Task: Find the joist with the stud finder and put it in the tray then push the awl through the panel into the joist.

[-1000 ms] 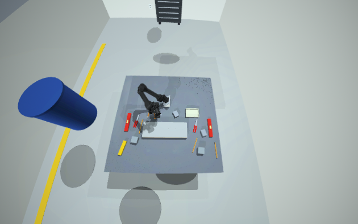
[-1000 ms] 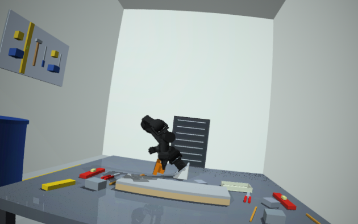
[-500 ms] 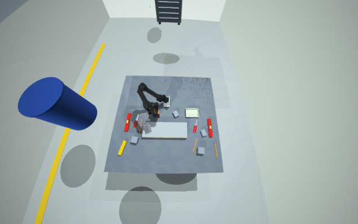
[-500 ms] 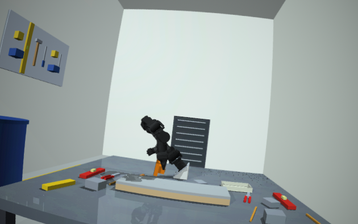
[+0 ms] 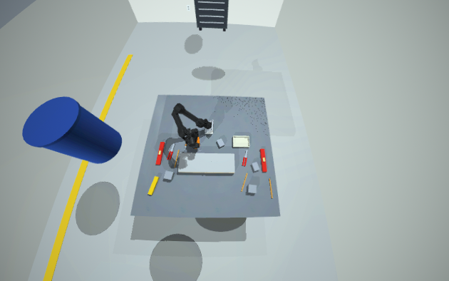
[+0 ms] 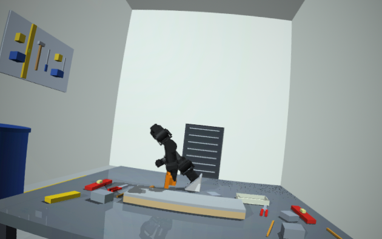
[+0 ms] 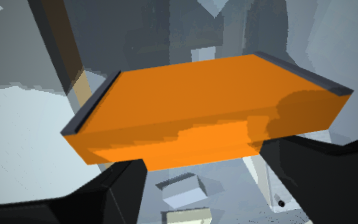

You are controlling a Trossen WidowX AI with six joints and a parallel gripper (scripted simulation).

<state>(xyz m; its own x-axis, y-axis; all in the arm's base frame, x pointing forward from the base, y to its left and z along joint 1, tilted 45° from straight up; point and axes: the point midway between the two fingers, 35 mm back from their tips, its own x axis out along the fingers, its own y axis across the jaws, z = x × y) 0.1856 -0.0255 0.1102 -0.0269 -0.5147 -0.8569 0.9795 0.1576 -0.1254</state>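
The orange stud finder is 20 mm ahead of my gripper tip. The rest, counted from my gripper tip: awl 130 mm to the right, 70 mm below, 30 mm ahead; tray 420 mm to the left, 60 mm below, 50 mm behind; yellow bar 430 mm ahead, 370 mm to the right, 70 mm below.
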